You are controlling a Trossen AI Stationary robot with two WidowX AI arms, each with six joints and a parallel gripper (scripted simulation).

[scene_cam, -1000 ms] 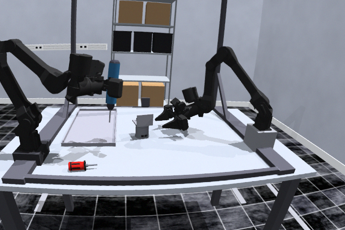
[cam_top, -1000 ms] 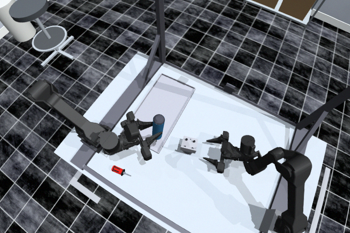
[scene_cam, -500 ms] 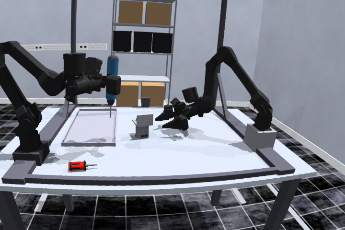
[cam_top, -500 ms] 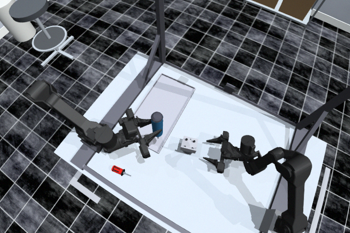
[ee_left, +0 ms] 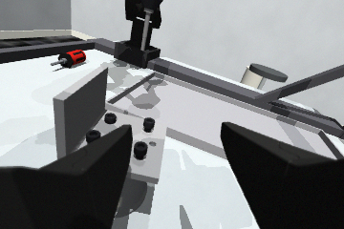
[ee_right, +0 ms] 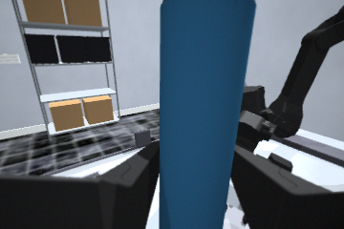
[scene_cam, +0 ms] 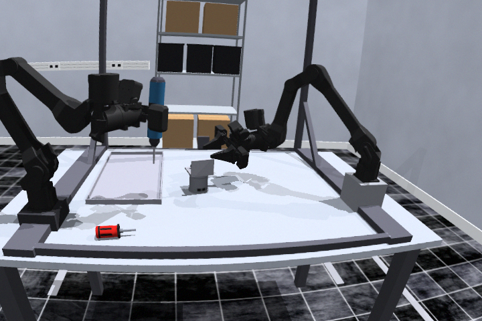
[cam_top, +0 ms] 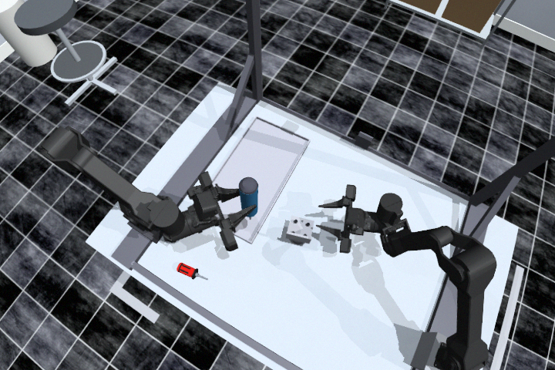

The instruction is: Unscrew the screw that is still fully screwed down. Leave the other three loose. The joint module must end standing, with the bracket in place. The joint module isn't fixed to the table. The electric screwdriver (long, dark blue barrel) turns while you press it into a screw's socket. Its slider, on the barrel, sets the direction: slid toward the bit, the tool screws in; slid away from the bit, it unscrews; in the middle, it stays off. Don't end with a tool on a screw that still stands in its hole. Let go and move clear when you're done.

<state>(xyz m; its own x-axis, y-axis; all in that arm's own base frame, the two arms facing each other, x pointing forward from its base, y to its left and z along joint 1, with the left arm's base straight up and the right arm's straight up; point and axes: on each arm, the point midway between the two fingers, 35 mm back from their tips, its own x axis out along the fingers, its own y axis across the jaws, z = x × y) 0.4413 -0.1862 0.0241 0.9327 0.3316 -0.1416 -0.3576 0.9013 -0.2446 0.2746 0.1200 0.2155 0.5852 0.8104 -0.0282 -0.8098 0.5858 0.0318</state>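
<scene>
The electric screwdriver is 4 cm below my right hand, 3 cm behind it and 2 cm to the left of it. Also, from my right hand: bit: 13 cm below, 2 cm behind, 1 cm to the left; joint module: 23 cm below, 14 cm to the left, 7 cm behind; bracket: 19 cm below, 15 cm to the left, 7 cm behind.
</scene>
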